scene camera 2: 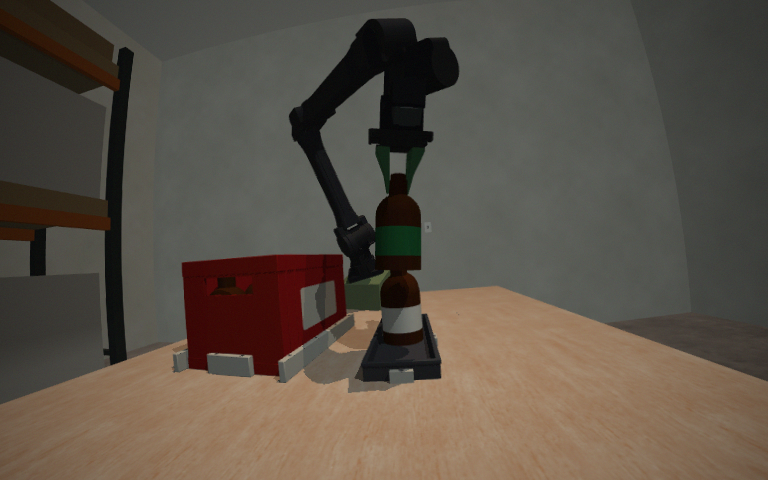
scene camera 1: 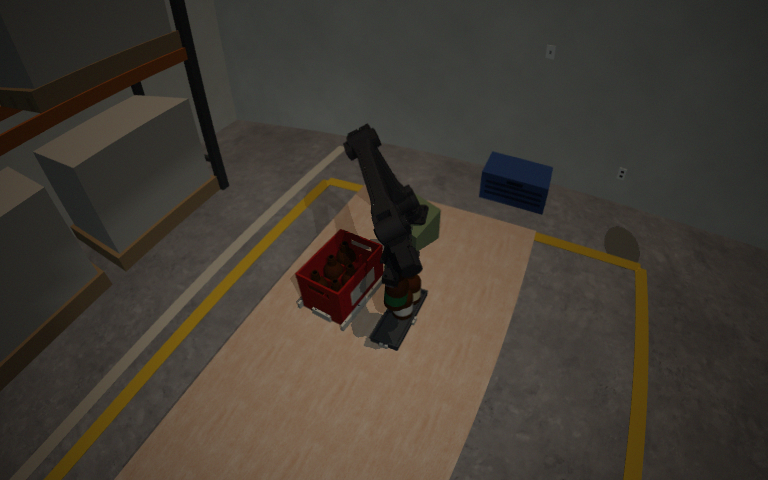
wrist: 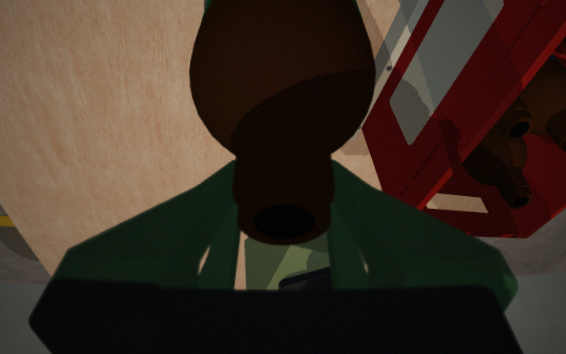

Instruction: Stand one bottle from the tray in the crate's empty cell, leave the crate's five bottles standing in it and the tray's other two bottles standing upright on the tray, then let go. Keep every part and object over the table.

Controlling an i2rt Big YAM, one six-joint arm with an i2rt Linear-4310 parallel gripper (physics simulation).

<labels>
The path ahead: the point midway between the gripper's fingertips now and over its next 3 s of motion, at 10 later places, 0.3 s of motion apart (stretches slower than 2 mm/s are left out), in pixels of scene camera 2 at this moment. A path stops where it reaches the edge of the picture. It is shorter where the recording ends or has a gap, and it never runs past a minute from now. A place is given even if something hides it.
My gripper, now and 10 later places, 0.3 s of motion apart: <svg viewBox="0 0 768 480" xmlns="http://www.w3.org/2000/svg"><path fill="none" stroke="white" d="M397 194L397 196L398 205L400 211L399 214L401 219L401 220L400 220L399 219L398 217L398 219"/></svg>
</labels>
